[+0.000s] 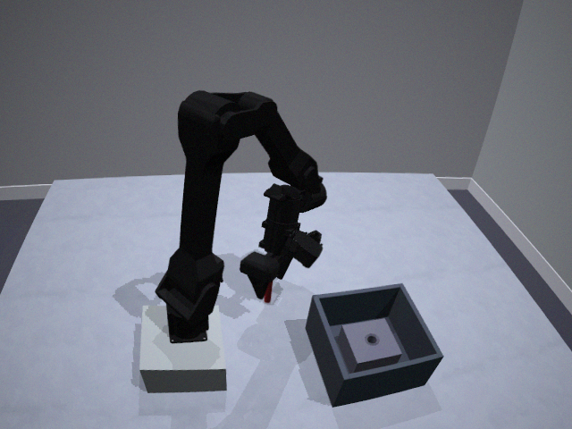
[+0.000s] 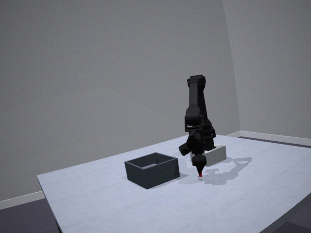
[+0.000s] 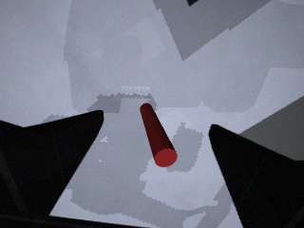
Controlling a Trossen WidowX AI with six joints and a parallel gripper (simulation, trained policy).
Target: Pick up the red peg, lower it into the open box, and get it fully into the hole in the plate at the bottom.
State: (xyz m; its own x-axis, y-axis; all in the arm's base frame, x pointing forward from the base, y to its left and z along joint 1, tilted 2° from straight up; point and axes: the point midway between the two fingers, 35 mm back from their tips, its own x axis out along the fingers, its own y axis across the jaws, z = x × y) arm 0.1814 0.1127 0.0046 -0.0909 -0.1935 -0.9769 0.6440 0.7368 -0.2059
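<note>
Right now the red peg is right at my gripper tip. Round my gripper tip: grey plate 15 cm ahead, 18 cm to the right; dark box 15 cm ahead, 18 cm to the right, 2 cm below.
</note>
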